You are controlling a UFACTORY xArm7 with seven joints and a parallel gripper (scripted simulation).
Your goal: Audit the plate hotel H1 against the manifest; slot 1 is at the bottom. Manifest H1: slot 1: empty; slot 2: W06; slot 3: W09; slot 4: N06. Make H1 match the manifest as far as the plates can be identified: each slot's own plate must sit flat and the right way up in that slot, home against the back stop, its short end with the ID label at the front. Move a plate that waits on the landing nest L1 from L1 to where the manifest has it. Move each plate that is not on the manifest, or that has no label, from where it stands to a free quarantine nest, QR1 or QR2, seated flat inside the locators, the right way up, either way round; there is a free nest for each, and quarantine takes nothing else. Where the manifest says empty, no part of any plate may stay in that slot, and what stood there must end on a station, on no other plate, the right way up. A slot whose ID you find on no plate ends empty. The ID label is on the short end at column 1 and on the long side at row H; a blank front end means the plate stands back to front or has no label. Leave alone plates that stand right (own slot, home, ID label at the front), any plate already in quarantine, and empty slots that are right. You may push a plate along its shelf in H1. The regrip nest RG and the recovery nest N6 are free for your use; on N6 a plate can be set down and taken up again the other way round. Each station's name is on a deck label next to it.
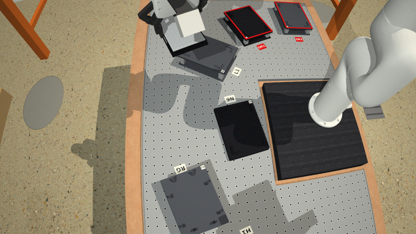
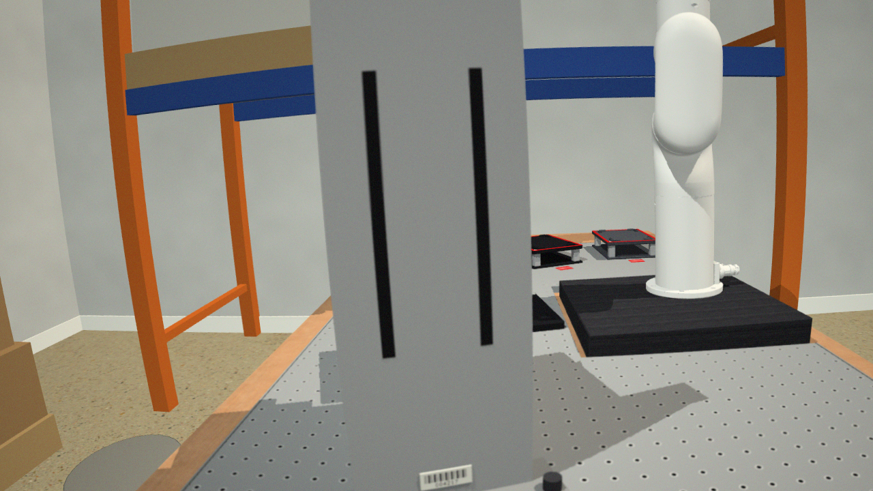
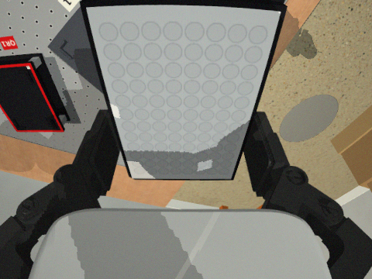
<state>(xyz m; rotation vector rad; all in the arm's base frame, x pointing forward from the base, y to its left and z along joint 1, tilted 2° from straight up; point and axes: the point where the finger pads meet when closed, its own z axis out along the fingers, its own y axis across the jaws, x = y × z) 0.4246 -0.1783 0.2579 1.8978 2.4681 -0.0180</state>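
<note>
Now: the quarantine nest QR1 270 mm behind my hand, 230 mm below it and 220 mm to the right of it. From my hand the other things lie so: white well plate: 10 mm to the left, 10 mm below; landing nest L1: 220 mm below, 90 mm behind, 80 mm to the right; L1 label: 270 mm below, 180 mm behind, 20 mm to the right.
</note>
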